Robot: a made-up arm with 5 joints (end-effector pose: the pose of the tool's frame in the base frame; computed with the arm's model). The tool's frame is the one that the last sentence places. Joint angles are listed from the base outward.
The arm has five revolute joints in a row. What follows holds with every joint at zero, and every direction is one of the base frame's.
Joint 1 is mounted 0.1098 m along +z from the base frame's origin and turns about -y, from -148.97 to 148.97 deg.
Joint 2 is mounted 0.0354 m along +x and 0.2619 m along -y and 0.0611 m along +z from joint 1 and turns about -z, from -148.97 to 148.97 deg.
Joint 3 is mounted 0.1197 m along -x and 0.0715 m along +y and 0.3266 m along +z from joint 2 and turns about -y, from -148.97 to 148.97 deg.
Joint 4 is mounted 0.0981 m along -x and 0.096 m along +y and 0.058 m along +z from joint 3 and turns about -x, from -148.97 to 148.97 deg.
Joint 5 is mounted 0.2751 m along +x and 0.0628 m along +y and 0.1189 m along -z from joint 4 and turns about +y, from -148.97 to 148.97 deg.
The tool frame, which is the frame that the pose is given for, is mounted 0.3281 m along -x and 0.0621 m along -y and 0.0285 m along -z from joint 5; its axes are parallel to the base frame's.
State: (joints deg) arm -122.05 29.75 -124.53 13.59 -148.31
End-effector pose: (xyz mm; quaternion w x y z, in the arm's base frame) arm 304.7 104.0 381.9 0.6573 -0.1346 0.7334 -0.1092
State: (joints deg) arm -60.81 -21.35 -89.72 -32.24 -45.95
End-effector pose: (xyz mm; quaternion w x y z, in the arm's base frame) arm 144.2 -57.0 706.8 0.6087 -0.0127 0.7877 -0.0940
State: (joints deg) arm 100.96 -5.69 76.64 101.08 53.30
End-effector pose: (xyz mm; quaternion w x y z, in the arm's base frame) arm -318.7 12.8 -108.9 0.3061 0.3116 -0.5983 -0.6717
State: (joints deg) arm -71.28 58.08 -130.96 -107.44 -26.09
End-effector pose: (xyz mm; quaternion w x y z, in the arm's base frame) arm 494.2 -77.8 -189.8 0.2489 0.2055 -0.2303 0.9180
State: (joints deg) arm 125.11 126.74 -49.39 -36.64 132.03
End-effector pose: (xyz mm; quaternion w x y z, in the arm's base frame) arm -146.5 -516.8 -57.1 0.2734 0.3480 -0.0611 0.8947
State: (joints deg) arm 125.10 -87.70 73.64 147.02 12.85
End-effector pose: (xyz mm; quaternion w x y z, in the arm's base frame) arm -168.7 -532.9 -133.9 0.2301 -0.0836 0.8314 0.4989
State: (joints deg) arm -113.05 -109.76 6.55 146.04 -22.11
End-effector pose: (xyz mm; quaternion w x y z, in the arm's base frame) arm 558.0 -519.0 -247.1 0.7126 -0.0129 -0.4030 0.5741
